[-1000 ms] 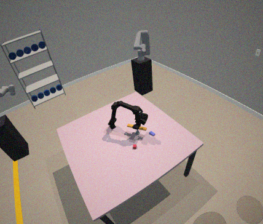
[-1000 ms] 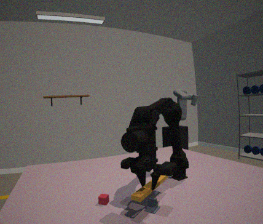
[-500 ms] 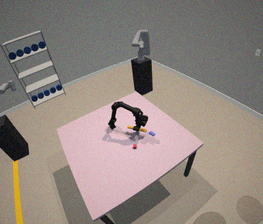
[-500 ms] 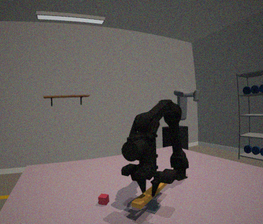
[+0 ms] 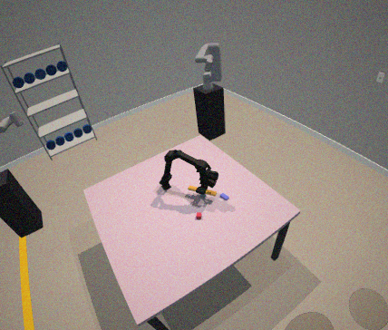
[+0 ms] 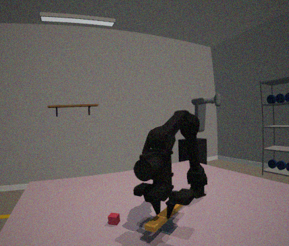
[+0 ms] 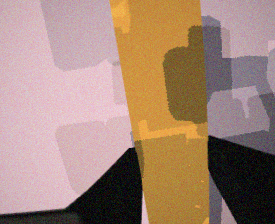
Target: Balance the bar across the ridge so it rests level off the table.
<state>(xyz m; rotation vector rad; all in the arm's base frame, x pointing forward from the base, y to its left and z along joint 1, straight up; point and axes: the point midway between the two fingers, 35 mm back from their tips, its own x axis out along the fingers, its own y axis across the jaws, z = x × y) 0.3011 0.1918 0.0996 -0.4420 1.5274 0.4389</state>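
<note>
The yellow bar is 2 cm behind my gripper tip and 2 cm to the right of it. From my gripper tip the other things lie so: red cube: 13 cm ahead, 15 cm to the right, 5 cm below; blue block: 9 cm ahead, 11 cm to the left, 6 cm below.
</note>
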